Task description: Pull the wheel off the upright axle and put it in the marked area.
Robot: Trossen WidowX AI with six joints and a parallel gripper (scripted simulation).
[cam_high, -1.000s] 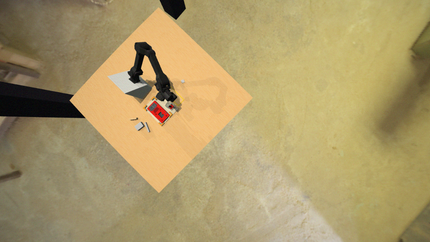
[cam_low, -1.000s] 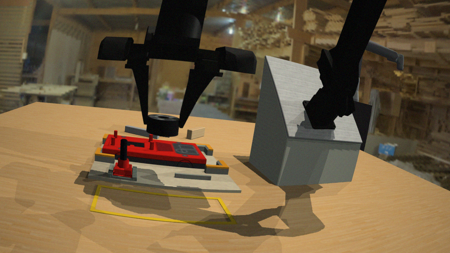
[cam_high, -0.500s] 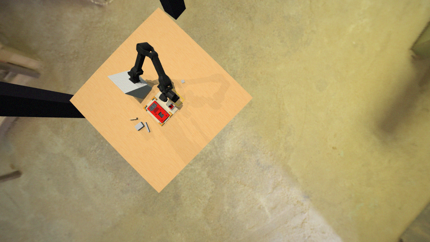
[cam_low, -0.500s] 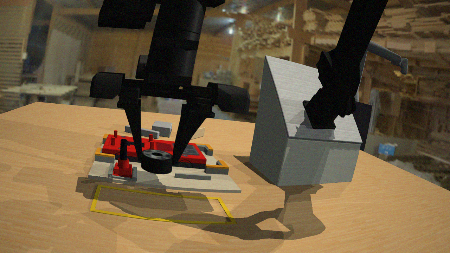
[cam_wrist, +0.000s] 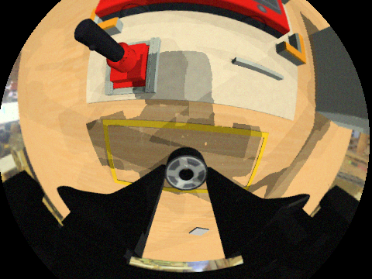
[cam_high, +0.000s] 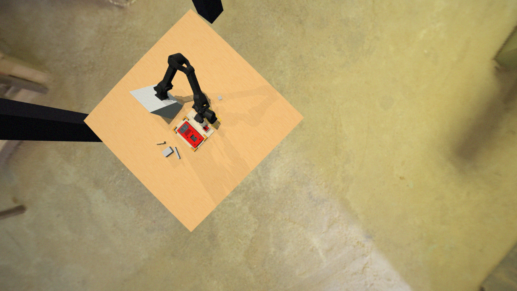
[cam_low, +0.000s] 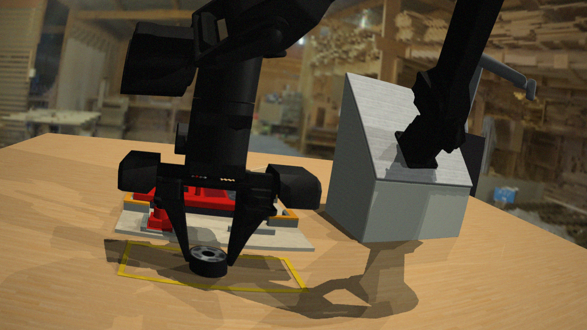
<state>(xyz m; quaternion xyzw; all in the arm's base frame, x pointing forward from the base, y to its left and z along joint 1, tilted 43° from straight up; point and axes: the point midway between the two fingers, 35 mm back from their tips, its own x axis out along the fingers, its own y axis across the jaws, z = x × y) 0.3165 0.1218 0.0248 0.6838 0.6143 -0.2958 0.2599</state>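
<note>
My gripper tip is now right at the black wheel.
</note>
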